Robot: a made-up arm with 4 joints.
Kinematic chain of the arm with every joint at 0, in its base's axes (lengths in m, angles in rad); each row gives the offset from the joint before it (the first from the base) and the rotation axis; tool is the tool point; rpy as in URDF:
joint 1: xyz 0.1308 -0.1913 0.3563 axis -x
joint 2: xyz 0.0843 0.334 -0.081 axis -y
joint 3: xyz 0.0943 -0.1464 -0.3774 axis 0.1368 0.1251 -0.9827
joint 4: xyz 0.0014 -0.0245 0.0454 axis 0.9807 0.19 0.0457
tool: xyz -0.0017 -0.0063 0.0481 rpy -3.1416 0 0
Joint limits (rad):
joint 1: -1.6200..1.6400
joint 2: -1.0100..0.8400
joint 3: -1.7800..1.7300
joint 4: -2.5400..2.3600
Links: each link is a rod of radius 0.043 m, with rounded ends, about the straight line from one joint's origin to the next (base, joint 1, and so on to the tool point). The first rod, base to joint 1, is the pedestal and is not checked.
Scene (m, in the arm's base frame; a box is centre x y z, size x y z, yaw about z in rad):
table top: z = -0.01
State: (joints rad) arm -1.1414 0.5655 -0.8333 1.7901
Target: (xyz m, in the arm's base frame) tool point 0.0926 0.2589 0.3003
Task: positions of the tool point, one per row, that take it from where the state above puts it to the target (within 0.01 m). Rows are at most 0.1 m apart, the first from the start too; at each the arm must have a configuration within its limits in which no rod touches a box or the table.
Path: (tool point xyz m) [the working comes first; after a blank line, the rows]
Joints at the target: -1.1311 -0.7242 -0.6564 1.8569
Straight joint move there: clear.

1: 0.4570 0.1977 0.3400
2: 0.3765 0.2455 0.3151
3: 0.2847 0.2727 0.2995
4: 0.1879 0.2773 0.2945
5: 0.0926 0.2589 0.3003

